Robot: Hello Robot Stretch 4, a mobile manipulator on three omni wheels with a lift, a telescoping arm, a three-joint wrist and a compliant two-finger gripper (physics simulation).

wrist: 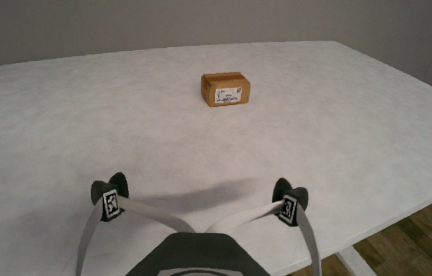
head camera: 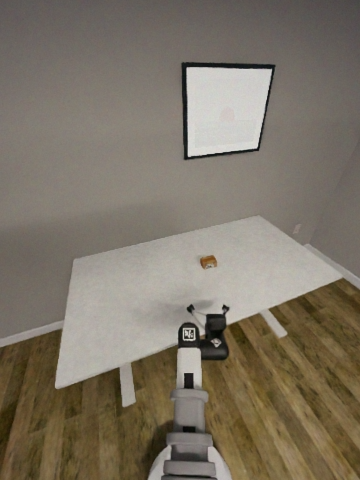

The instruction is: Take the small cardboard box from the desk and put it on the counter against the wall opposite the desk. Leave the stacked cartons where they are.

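Places are measured from the robot's base along level axes (x back, y right, z up), in millimetres.
Where they show: hand, tool point: (wrist: 200, 195) (head camera: 207, 308).
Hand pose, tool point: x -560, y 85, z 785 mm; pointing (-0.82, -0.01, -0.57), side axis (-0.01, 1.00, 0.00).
After its pixels a point has its place.
The small cardboard box (head camera: 208, 262) {x -893, y 120, z 742 mm} (wrist: 226, 90) {x -889, y 125, z 728 mm} sits upright on the white desk (head camera: 115, 300) {x -657, y -393, z 692 mm} (wrist: 350, 145) {x -770, y 352, z 692 mm}, toward its back half, with a white label on the side facing the wrist camera. My gripper (head camera: 208, 308) {x -560, y 85, z 785 mm} (wrist: 200, 196) {x -560, y 85, z 785 mm} is open, its two fingertips wide apart with nothing between them. It hangs over the desk's front part, short of the box and apart from it. In the wrist view the box stands beyond the fingertips, slightly right of the middle between them. The counter and the stacked cartons do not show in these views.
The desk stands near a grey wall (head camera: 100, 150) {x -1126, y -459, z 1339 mm} (wrist: 150, 25) {x -1267, y -104, z 763 mm} with a black-framed picture (head camera: 227, 110) {x -1375, y 232, z 1479 mm} above it. The desk's front edge runs below the wrist. White desk legs (head camera: 127, 385) (head camera: 274, 323) stand on the wooden floor (head camera: 300, 400) {x -394, y 720, z -27 mm}. Another wall is at the right.
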